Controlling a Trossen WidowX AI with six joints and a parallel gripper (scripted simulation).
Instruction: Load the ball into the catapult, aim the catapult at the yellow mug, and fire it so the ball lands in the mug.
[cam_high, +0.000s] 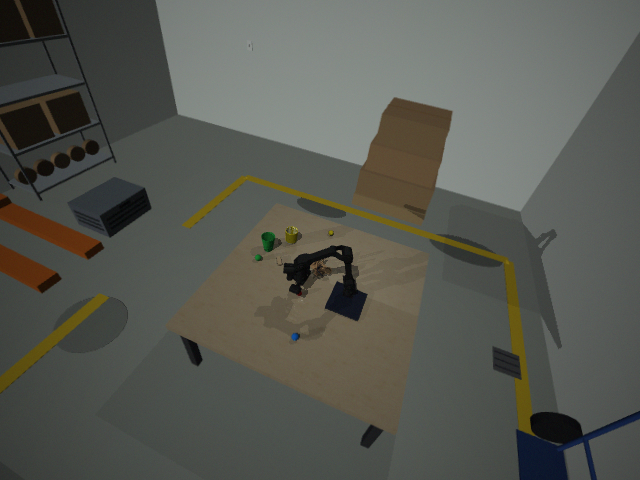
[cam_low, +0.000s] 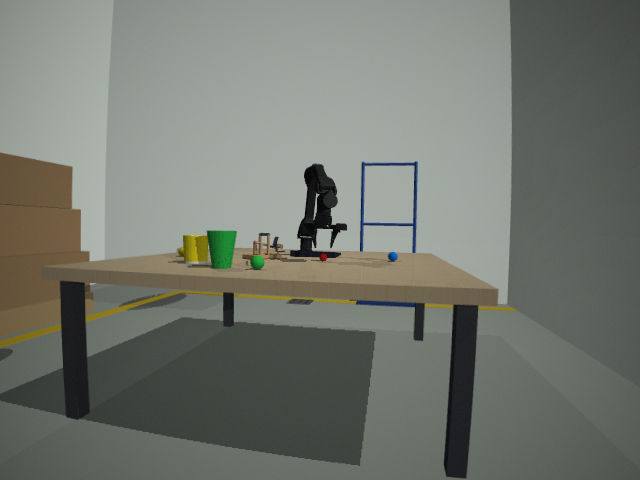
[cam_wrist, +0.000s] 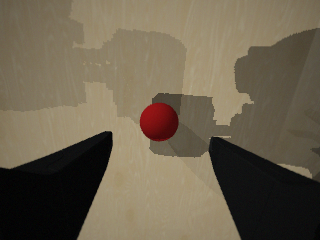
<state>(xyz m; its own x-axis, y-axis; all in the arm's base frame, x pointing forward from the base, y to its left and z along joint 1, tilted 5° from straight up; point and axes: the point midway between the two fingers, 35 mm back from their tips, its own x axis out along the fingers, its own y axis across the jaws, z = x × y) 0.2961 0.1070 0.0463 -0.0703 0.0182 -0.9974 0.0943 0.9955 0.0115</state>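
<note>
The red ball is 4 cm below my gripper tip. Also, from my gripper tip: wooden catapult: 23 cm to the right, 7 cm behind; then wooden block: 22 cm to the right, 22 cm ahead, 5 cm below; then blue ball: 29 cm to the left, 8 cm behind, 3 cm below.
</note>
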